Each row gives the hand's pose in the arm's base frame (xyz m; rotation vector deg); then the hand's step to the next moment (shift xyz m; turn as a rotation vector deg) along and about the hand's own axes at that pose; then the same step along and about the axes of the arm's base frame.
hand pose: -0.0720 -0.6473 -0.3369 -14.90 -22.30 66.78
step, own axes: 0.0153 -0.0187 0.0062 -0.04 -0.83 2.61
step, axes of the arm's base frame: 0.0182 0.0071 0.0155 -0.43 -0.35 2.68
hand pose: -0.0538 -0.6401 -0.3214 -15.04 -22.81 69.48
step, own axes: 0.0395 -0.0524 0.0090 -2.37 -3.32 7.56
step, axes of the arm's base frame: 0.0524 0.0196 0.0354 -1.14 -3.45 7.78
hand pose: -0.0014 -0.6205 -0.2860 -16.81 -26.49 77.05
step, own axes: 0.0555 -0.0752 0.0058 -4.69 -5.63 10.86
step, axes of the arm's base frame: 0.0707 0.0382 0.0481 -1.09 -6.39 11.38
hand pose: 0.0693 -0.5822 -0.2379 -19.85 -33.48 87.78
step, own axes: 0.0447 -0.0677 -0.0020 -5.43 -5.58 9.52
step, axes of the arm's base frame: 0.0547 0.0425 0.0423 -0.35 -6.93 10.16
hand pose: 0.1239 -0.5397 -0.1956 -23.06 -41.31 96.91
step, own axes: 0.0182 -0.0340 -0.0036 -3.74 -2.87 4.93
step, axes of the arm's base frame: 0.0232 0.0223 0.0216 0.04 -4.48 5.14
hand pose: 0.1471 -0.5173 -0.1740 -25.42 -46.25 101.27
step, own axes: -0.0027 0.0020 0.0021 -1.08 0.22 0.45
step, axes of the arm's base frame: -0.0018 -0.0035 -0.0002 -0.07 -1.19 0.06
